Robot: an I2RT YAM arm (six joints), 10 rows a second.
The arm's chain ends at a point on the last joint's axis. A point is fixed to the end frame.
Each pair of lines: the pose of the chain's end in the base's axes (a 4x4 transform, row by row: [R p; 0 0 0 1], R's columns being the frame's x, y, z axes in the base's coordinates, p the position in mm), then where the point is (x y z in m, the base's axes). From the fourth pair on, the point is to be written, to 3 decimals.
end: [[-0.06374, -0.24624, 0.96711, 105.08], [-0.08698, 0.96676, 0.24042, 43.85], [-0.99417, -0.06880, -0.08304, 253.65], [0, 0, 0, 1]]
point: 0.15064 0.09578 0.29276
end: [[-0.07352, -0.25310, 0.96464, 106.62], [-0.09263, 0.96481, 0.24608, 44.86], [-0.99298, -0.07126, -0.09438, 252.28], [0, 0, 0, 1]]
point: 0.15225 0.09729 0.29064
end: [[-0.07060, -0.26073, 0.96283, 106.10], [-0.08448, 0.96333, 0.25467, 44.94], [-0.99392, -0.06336, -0.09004, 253.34], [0, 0, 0, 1]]
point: 0.15122 0.09739 0.29226
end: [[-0.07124, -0.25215, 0.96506, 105.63], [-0.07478, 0.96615, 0.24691, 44.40], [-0.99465, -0.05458, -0.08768, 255.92], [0, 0, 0, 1]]
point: 0.151 0.096 0.295
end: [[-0.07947, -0.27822, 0.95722, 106.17], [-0.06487, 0.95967, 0.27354, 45.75], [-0.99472, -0.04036, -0.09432, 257.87], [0, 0, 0, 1]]
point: 0.151 0.098 0.297
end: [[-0.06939, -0.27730, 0.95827, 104.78], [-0.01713, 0.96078, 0.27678, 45.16], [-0.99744, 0.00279, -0.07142, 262.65], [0, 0, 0, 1]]
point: 0.149 0.096 0.305
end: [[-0.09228, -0.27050, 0.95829, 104.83], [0.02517, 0.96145, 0.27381, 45.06], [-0.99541, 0.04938, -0.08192, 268.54], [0, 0, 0, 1]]
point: 0.150 0.093 0.312
